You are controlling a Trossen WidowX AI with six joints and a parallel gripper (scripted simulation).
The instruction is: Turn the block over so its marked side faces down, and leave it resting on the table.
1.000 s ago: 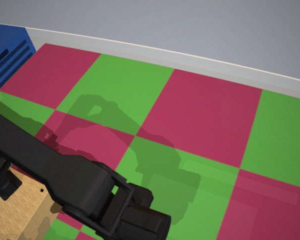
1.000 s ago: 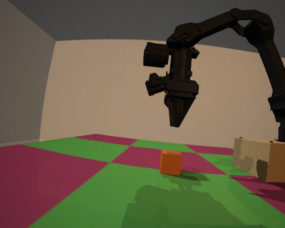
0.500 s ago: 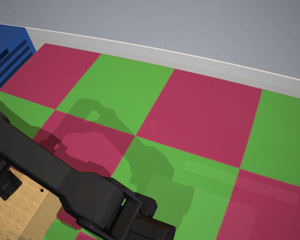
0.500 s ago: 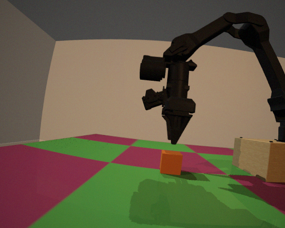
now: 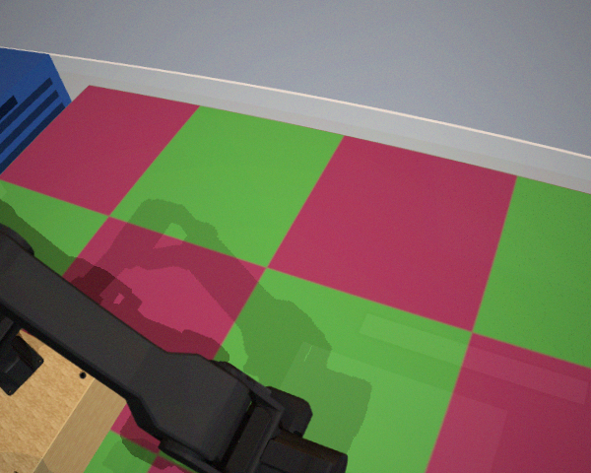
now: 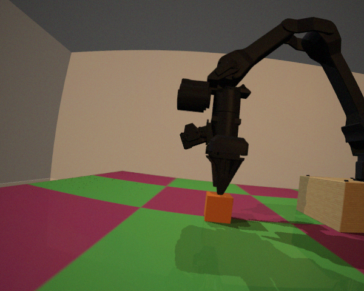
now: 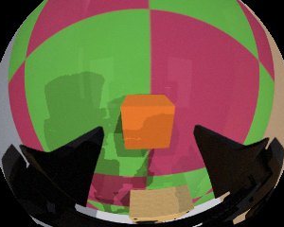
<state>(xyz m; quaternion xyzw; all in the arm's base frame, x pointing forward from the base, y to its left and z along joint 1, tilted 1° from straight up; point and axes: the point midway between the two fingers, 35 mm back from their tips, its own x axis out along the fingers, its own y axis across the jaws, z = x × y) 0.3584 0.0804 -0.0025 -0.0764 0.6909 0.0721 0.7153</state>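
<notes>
Now: the orange block 30 mm below my gripper tip and 20 mm behind it.
</notes>
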